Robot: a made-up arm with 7 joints.
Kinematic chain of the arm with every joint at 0, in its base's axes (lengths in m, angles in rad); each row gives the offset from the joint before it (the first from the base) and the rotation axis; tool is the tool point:
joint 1: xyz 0 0 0 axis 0 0.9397 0.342
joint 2: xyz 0 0 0 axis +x
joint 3: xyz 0 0 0 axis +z
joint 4: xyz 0.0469 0 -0.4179 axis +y
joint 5: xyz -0.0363 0 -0.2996 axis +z
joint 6: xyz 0 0 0 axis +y
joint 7: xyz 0 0 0 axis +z
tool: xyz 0 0 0
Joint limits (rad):
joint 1: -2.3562..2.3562
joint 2: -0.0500..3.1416
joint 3: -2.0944..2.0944
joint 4: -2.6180..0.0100
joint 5: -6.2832..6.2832
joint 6: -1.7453..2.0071
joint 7: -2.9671..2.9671
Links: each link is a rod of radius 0.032 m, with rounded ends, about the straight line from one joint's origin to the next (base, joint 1, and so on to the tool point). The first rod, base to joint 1, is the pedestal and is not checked.
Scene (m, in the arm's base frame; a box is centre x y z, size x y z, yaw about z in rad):
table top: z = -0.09
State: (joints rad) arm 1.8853 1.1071 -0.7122 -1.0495 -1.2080 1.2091 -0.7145
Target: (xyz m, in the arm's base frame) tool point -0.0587 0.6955 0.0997
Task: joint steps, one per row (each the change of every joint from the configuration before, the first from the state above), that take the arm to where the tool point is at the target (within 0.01 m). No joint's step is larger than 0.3 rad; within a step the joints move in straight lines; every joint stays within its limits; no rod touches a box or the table.
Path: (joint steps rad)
1: -0.0382 0.2416 -0.0079 0.0932 0.0000 0.0000 0.0000
2: -0.0383 0.2416 -0.0078 0.0933 0.0000 0.0000 0.0000
3: -0.0382 0.2416 -0.0079 0.0932 0.0000 0.0000 0.0000
4: -0.0382 0.2416 -0.0079 0.0933 0.0000 0.0000 0.0000

